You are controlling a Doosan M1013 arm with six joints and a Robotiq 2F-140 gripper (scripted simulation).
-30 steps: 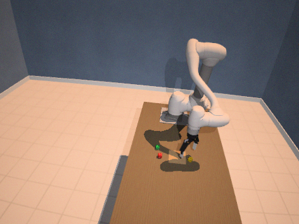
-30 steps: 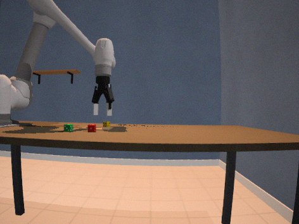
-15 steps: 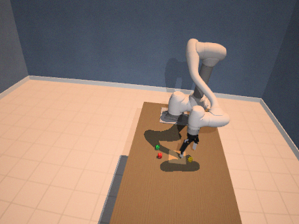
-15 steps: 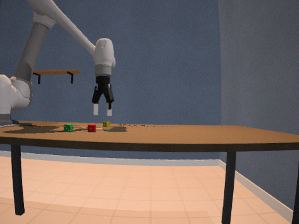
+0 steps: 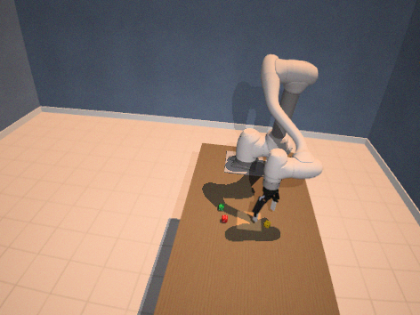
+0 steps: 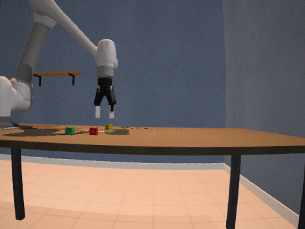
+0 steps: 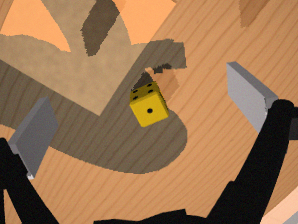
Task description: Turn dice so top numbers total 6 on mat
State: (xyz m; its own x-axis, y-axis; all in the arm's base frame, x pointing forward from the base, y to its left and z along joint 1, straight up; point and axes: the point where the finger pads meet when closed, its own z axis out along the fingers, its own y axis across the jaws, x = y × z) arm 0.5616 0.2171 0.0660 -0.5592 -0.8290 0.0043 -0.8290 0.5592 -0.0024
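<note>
Now: hand 60 mm short of the red die, 210 mm to the left of it and 60 mm above it. From my hand the other things lie so: yellow die: 10 mm ahead, 30 mm to the left, 60 mm below; then tan mat: 10 mm ahead, 80 mm to the right, 70 mm below; then green die: 30 mm behind, 250 mm to the right, 60 mm below.
</note>
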